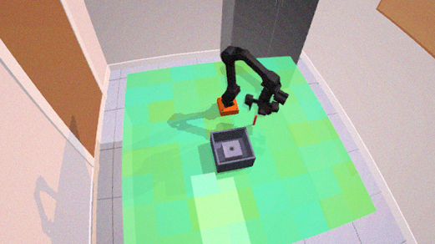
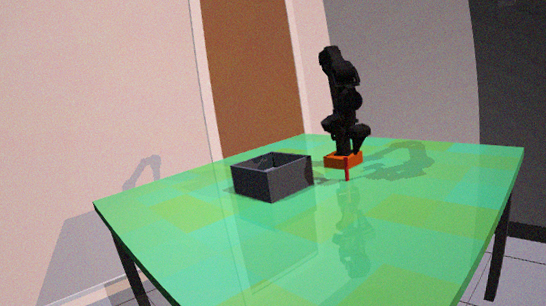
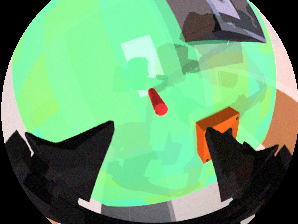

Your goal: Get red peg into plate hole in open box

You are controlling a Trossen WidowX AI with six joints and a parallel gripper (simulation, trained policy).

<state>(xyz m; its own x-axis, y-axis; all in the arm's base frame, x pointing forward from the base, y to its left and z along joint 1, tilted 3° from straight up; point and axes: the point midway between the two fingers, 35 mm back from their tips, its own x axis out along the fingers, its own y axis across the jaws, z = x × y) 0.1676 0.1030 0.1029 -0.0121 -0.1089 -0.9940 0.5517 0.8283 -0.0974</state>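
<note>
The red peg lies 60 mm below my gripper tip, 10 mm to the right of it and 10 mm ahead of it. Also, from my gripper tip: dark grey box (220 mm to the right, 140 mm ahead, 70 mm below).
</note>
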